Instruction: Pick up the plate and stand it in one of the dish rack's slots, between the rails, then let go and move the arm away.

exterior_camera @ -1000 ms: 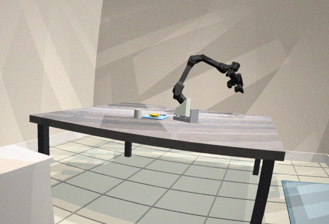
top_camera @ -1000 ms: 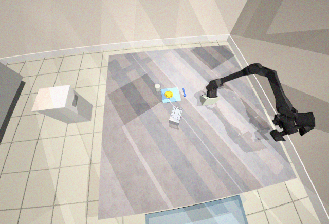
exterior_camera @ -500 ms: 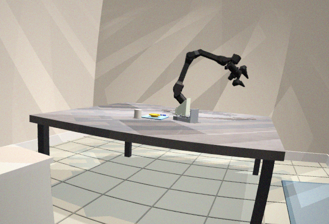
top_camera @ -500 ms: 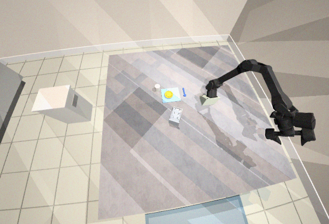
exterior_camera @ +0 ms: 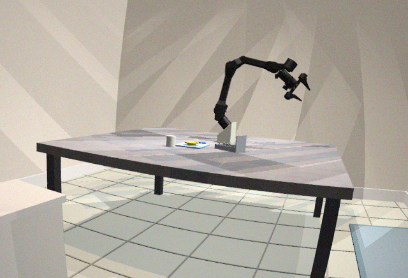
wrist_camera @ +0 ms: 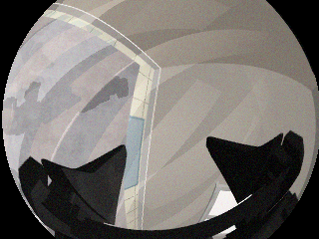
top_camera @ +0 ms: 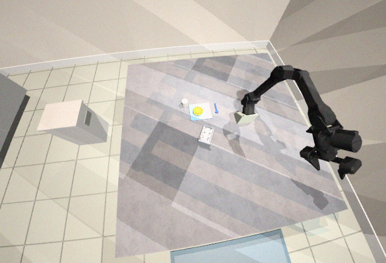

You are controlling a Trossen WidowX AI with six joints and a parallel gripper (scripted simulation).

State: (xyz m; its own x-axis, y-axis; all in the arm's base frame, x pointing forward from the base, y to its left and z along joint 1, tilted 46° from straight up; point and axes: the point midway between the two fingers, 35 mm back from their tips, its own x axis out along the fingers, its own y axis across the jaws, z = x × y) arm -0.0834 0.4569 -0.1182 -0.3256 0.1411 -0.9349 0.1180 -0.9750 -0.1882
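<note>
Right now my gripper tip is 420 mm short of the yellow plate, 550 mm to the left of it and 290 mm above it. Round my gripper tip: light blue mat: 400 mm ahead, 550 mm to the right, 300 mm below; then grey dish rack: 410 mm ahead, 360 mm to the right, 280 mm below; then blue spoon: 290 mm ahead, 540 mm to the right, 300 mm below.
</note>
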